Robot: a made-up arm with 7 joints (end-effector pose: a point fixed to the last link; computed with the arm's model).
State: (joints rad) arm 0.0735 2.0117 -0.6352 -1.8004 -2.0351 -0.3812 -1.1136
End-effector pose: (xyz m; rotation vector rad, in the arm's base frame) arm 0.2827 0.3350 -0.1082 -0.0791 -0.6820 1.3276
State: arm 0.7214 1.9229 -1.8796 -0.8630 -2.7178 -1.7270 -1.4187
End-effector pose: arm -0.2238 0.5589 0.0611 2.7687 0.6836 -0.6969
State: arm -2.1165 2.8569 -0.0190 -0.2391 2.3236 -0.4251 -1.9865
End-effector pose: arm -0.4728 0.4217 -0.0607 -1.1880 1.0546 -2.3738
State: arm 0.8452 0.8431 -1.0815 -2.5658 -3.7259 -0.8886 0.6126
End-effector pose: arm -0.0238 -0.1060 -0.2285 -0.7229 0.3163 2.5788
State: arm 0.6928 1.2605 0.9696 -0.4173 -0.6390 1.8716 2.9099
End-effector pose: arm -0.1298 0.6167 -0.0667 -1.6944 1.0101 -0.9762
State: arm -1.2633 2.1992 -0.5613 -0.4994 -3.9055 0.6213 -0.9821
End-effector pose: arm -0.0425 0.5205 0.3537 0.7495 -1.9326 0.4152
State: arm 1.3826 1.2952 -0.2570 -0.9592 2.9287 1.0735 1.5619
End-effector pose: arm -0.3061 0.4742 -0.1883 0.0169 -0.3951 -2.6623
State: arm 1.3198 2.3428 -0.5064 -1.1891 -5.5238 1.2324 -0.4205
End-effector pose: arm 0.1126 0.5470 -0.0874 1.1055 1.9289 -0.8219
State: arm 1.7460 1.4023 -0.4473 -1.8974 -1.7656 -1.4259 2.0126
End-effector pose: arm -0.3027 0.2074 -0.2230 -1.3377 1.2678 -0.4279
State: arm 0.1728 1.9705 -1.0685 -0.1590 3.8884 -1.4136 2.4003
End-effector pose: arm 0.0205 0.6014 0.2060 1.1494 1.8229 0.5485
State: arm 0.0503 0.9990 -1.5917 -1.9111 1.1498 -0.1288 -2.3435
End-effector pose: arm -0.0275 -0.0107 -0.4251 -0.1716 -1.2761 -2.3973
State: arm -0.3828 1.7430 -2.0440 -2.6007 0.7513 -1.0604 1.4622
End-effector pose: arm -0.0212 0.0734 -0.2306 -1.7293 -0.0787 0.8478
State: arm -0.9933 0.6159 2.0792 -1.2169 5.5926 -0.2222 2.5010
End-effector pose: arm 0.2105 0.4900 -0.1746 0.9678 1.4880 -1.1065
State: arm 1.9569 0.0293 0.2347 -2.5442 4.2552 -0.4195 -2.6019
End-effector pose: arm -0.1467 0.1127 -0.1816 -0.0365 -0.5699 1.5832
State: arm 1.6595 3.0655 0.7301 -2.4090 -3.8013 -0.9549 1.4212
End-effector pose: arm 0.1261 -0.0588 -0.2630 -0.9524 0.2084 1.2950
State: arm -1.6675 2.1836 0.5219 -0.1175 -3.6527 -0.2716 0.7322
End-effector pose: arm -0.1828 0.5682 0.2178 1.5310 0.7647 -0.2457
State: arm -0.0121 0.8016 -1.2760 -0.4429 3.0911 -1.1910 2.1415
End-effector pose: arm 0.0483 0.3496 -0.5254 0.5628 1.7367 -1.6916
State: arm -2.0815 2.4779 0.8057 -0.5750 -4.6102 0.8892 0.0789
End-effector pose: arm -0.4360 0.4472 0.0566 0.7605 2.4799 -0.1668
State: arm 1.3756 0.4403 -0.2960 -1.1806 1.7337 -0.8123 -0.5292
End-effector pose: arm -0.3982 0.0863 -0.3936 0.9416 -0.2702 0.8960
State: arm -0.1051 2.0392 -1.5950 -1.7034 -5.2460 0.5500 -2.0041
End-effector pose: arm 0.0261 0.4278 -0.1994 -0.2467 0.8994 -2.3202
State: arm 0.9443 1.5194 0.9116 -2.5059 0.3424 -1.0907 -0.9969
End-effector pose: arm 0.2365 0.1296 0.0156 -0.7277 1.9315 1.5148
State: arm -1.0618 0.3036 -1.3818 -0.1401 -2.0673 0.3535 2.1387
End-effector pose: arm 0.5556 0.0392 -0.3065 0.9278 -1.2030 -1.4485
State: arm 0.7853 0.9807 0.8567 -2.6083 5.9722 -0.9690 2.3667
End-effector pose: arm 0.1711 0.1692 0.0078 -1.2440 -1.0775 -0.6798
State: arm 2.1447 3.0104 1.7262 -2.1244 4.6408 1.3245 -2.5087
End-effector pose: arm 0.2735 -0.1749 -0.1850 -2.2778 -1.1467 0.2448
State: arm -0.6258 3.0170 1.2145 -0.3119 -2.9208 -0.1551 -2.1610
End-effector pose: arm -0.3244 0.0194 0.5466 -0.6730 2.5700 -0.2123
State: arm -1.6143 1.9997 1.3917 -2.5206 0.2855 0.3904 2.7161
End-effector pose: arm -0.2625 0.0115 0.0417 0.9790 1.6726 1.8204
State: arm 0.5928 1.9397 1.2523 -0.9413 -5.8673 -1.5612 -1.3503
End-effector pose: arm 0.2280 0.4279 0.3483 -1.8461 0.7921 0.7823
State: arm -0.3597 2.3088 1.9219 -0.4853 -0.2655 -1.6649 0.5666
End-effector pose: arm -0.1785 0.3700 0.4794 -1.1389 1.5293 0.9642
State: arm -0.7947 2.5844 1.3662 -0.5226 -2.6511 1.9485 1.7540
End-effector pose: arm -0.3350 0.2267 0.4827 -1.0408 -0.1138 -0.7265
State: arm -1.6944 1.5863 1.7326 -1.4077 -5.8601 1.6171 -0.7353
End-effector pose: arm -0.1978 0.4839 0.0880 0.1502 -2.5830 0.8477
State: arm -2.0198 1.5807 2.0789 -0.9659 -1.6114 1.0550 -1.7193
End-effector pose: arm 0.0037 0.5919 0.0525 0.3881 -0.7199 0.4519
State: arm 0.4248 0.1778 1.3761 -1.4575 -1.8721 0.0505 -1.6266
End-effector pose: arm -0.1130 0.4134 -0.2966 0.7702 1.8020 -1.7418
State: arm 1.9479 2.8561 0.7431 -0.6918 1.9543 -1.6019 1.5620
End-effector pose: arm 0.4568 0.3332 -0.2537 -1.3645 -1.5988 0.1862
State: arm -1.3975 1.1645 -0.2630 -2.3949 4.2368 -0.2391 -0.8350
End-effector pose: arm 0.1545 -0.0850 0.2444 -1.9273 -0.4546 -0.3515
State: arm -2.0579 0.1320 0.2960 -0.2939 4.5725 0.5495 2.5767
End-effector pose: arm 0.5072 -0.2287 0.3083 -1.0037 -2.1761 0.6845
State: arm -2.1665 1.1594 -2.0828 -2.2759 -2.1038 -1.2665 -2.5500
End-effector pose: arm 0.3139 -0.1132 -0.0136 0.7639 -0.4987 -1.0483
